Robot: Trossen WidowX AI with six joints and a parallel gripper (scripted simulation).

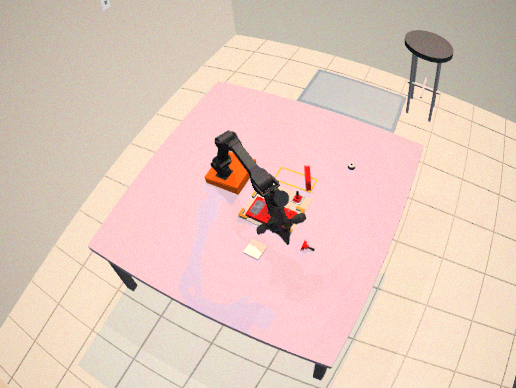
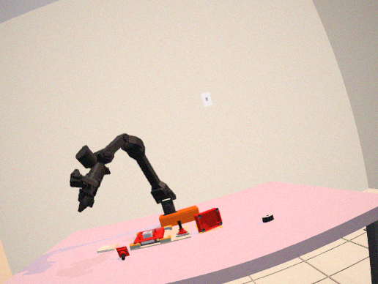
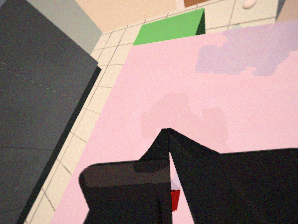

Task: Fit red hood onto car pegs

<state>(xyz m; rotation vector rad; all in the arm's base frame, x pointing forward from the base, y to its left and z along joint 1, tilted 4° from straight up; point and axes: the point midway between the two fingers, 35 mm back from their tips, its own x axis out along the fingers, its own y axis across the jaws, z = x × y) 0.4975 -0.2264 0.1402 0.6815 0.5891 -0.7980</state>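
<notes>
Now: the red hood 420 mm to the left of my gripper tip, 170 mm behind it and 150 mm below it. The rest, counted from my gripper tip: white tile 180 mm below, 170 mm behind; then black ring 610 mm to the left, 180 mm below, 30 mm behind.
</notes>
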